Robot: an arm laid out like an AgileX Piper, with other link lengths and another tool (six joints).
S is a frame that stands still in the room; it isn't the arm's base.
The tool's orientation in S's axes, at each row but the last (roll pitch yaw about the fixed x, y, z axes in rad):
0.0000, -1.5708, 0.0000
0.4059, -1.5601, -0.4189
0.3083, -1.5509, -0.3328
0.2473, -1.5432, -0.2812
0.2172, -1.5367, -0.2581
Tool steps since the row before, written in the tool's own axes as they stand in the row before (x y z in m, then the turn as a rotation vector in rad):
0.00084, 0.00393, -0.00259, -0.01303, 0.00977, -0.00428
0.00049, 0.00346, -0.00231, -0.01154, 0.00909, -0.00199
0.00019, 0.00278, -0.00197, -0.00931, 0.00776, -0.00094
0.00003, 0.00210, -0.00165, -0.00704, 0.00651, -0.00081
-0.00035, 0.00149, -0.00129, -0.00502, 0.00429, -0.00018
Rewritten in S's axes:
0.00259, 0.00393, 0.00084, 0.00428, 0.00977, -0.01303
0.00236, 0.00343, 0.00048, 0.00200, 0.00911, -0.01152
0.00204, 0.00273, 0.00017, 0.00096, 0.00780, -0.00928
0.00172, 0.00204, 0.00000, 0.00084, 0.00653, -0.00702
0.00134, 0.00144, -0.00038, 0.00019, 0.00432, -0.00499

